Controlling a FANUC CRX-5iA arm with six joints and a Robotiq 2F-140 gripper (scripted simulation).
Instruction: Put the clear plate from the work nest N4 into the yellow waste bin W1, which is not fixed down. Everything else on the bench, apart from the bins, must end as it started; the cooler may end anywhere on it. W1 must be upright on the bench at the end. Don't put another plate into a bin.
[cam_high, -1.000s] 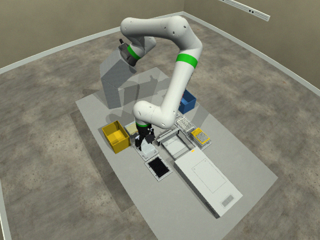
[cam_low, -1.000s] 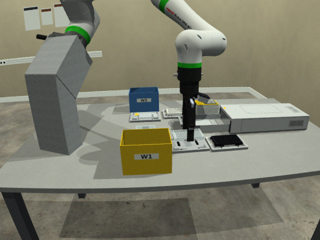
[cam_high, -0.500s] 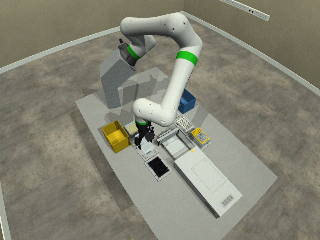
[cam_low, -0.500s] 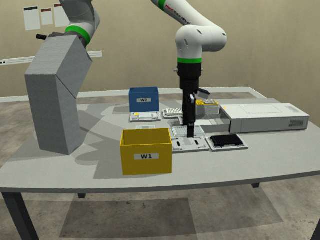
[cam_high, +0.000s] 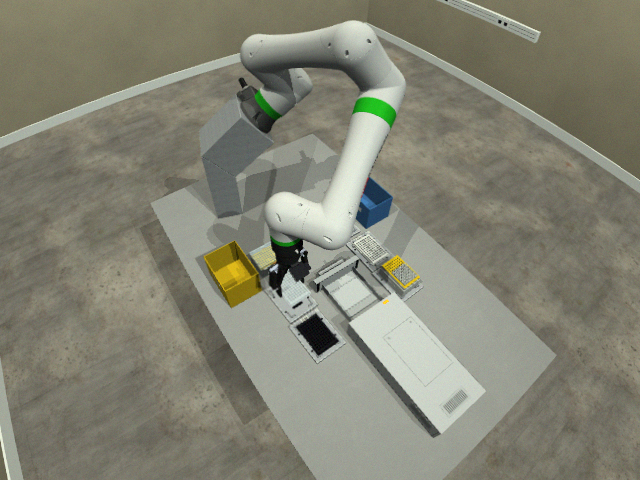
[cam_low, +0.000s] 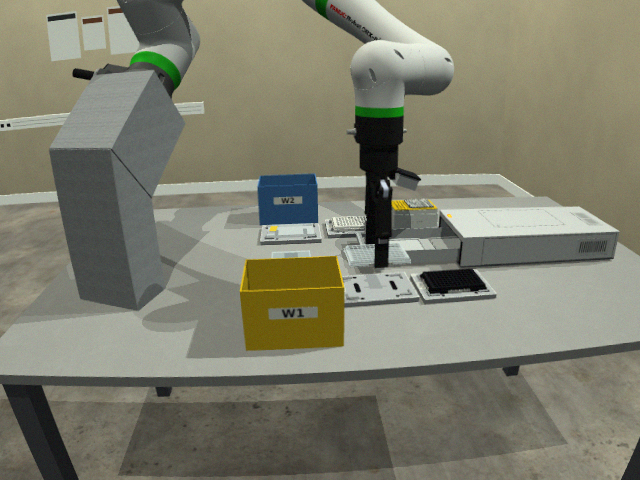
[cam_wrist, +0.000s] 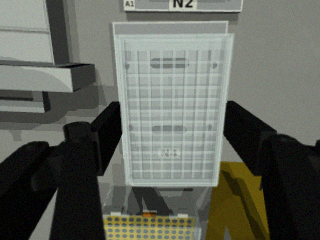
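My hand is 16 cm to the left of the yellow bin W1, 16 cm past it and 7 cm above it. Round my hand: clear plate: 2 cm below; nest N4: 10 cm below; black plate: 17 cm ahead, 9 cm below, 2 cm to the left.
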